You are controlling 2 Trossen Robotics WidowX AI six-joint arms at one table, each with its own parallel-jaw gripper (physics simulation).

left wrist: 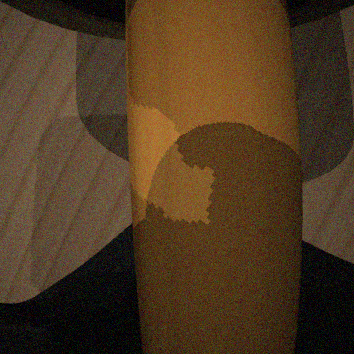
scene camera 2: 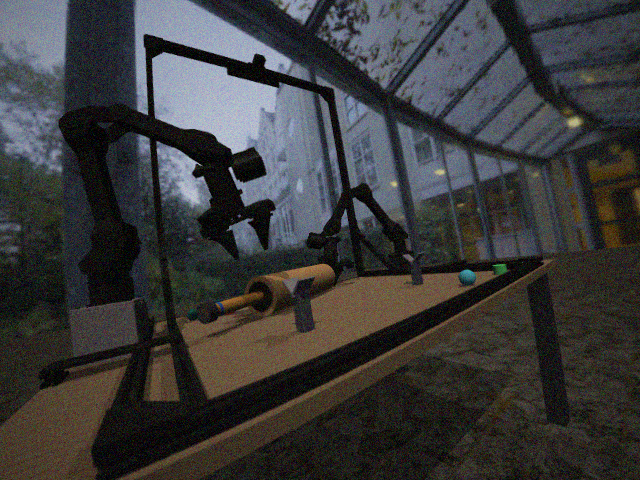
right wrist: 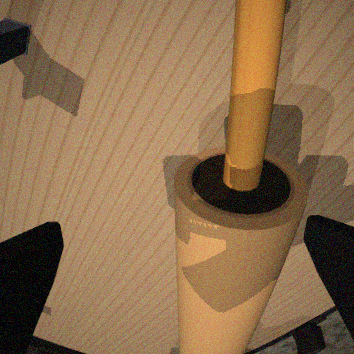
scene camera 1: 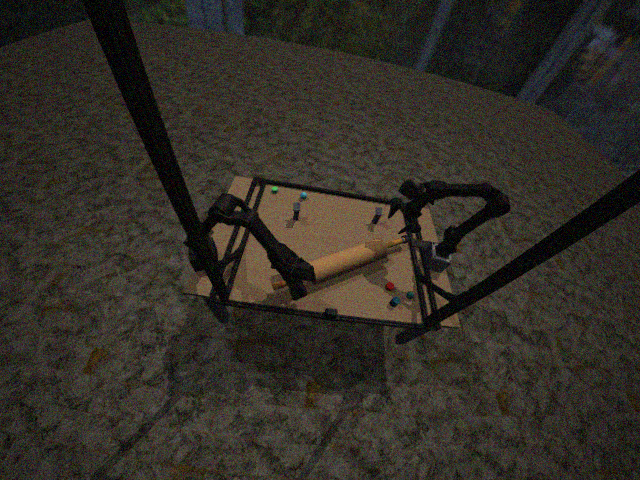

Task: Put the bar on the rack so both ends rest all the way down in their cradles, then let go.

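Where they show: left gripper, between the fingertips: (scene camera 1: 296, 283); right gripper, between the fingertips: (scene camera 2: 251, 254) (right wrist: 185, 232) (scene camera 1: 393, 226); left arm's base, origin of its link: (scene camera 2: 400, 252); right arm's base, origin of its link: (scene camera 2: 112, 302) (scene camera 1: 441, 252).
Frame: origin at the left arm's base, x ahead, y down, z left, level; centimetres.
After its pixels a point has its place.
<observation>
The bar is an orange rod (scene camera 1: 395, 243) @(y 3.1, x 88.7, z -15.3 cm) (scene camera 2: 240, 302) @(y 3.9, x 88.5, z -13.1 cm) (right wrist: 257, 60) @(y 2.7, x 89.6, z -14.2 cm) running through a thick, hollow tan sleeve (scene camera 1: 343, 260) @(y -0.8, x 56.7, z -20.0 cm) (scene camera 2: 323, 274) @(y 2.6, x 51.5, z -14.2 cm) (right wrist: 225, 275) @(y -0.9, x 75.1, z -15.1 cm). It lies diagonally, low over the table, apart from the rack. Its right end in scene camera 1 has a blue band and dark cap. The rack is two short posts with V cradles, one (scene camera 1: 296, 209) @(y 1.2, x 45.4, z 14.5 cm) (scene camera 2: 416, 271) @(y 5.3, x 47.3, z 16.0 cm) at left and one (scene camera 1: 377, 212) @(y 1.8, x 88.1, z 4.9 cm) (scene camera 2: 303, 312) @(y 5.9, x 89.7, z 5.1 cm) at right in scene camera 1; both are empty. My left gripper (scene camera 1: 298, 288) @(y 8.9, x 36.2, z -21.0 cm) (left wrist: 191, 219) @(y 8.9, x 36.2, z -21.0 cm) is shut on the bar near its left end. My right gripper (scene camera 1: 404, 221) @(y -6.4, x 85.3, z -10.9 cm) (scene camera 2: 251, 251) @(y -6.4, x 85.3, z -10.9 cm) (right wrist: 185, 232) @(y -6.4, x 85.3, z -10.9 cm) is open above the sleeve's right end, not touching it.
A red piece (scene camera 1: 389, 285) @(y 6.9, x 76.4, z -33.9 cm), a blue piece (scene camera 1: 394, 301) @(y 5.4, x 74.0, z -41.8 cm) and a teal piece (scene camera 1: 409, 295) @(y 6.6, x 83.3, z -41.1 cm) lie at the front right in scene camera 1. A green piece (scene camera 1: 274, 190) @(y 7.3, x 38.9, z 36.5 cm) (scene camera 2: 499, 269) @(y 8.0, x 41.1, z 37.5 cm) and a light-blue ball (scene camera 1: 303, 195) @(y 6.0, x 53.6, z 28.5 cm) (scene camera 2: 467, 277) @(y 7.1, x 56.1, z 29.7 cm) lie behind the rack. Dark frame rails (scene camera 1: 320, 188) @(y 7.3, x 65.9, z 33.7 cm) edge the table.
</observation>
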